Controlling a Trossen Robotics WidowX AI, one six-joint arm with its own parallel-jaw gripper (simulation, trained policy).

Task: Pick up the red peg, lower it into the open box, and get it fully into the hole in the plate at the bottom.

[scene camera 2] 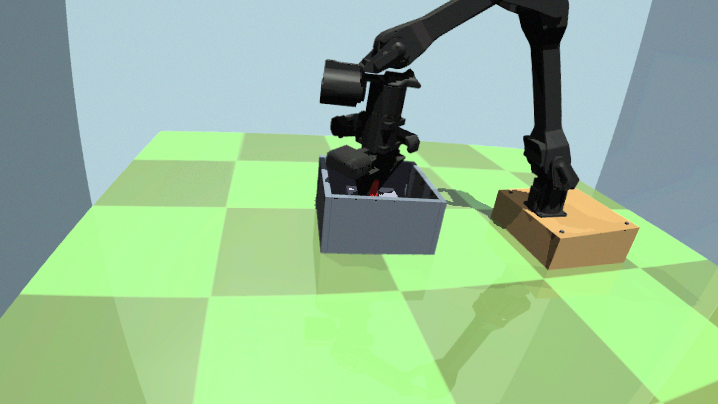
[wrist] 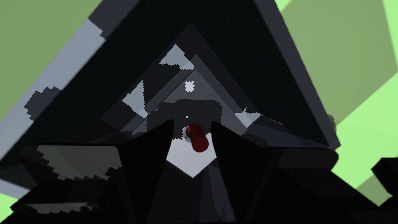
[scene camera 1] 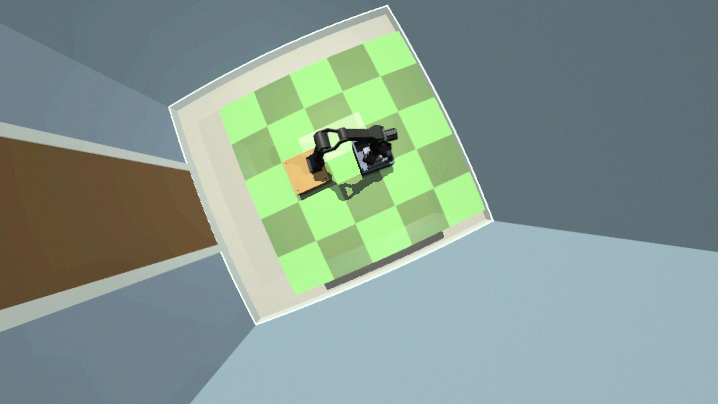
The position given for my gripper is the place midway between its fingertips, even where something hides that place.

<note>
I see my gripper (scene camera 2: 368,193), a grey box (scene camera 2: 411,223) and a light plate (wrist: 193,101).
The grey box also shows in the wrist view (wrist: 115,69). My gripper also shows in the wrist view (wrist: 192,124).
</note>
